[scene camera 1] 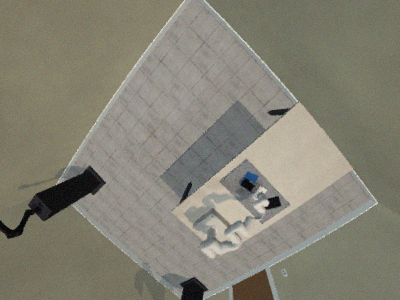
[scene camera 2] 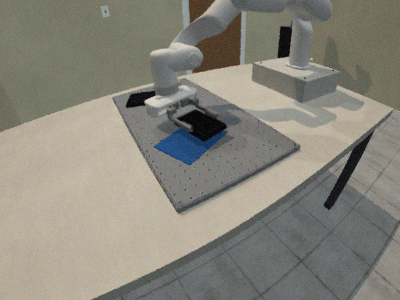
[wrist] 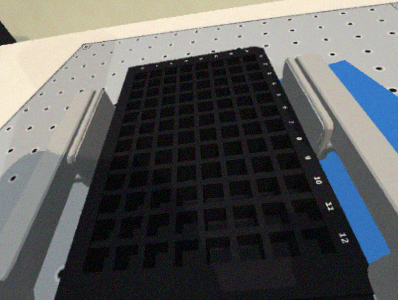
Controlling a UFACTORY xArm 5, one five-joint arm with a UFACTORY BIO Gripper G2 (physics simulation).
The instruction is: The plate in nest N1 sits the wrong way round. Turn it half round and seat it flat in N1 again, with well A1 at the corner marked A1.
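A black many-welled plate (scene camera 1: 247, 185) (scene camera 2: 206, 126) (wrist: 200, 150) is held above the board, partly over the blue sheet. My gripper (scene camera 1: 250, 187) (scene camera 2: 201, 121) (wrist: 199, 107) is shut on its two long sides. In the wrist view the numbers run down the plate's right edge, with 12 nearest the gripper body, and the far right corner is cut off. The letters along the far edge are too small to read. The black nest N1 (scene camera 1: 273, 202) (scene camera 2: 138, 99) lies at the far left of the board, apart from the plate and partly behind the gripper in scene camera 2. Its corner mark cannot be made out.
A blue sheet (scene camera 1: 251, 176) (scene camera 2: 181, 148) (wrist: 350, 205) lies flat on the grey perforated board (scene camera 1: 236, 172) (scene camera 2: 245, 167) (wrist: 45, 105). The board lies on the pale table (scene camera 1: 310, 137) (scene camera 2: 90, 200). The arm's grey base block (scene camera 2: 300, 82) stands at the back right in scene camera 2.
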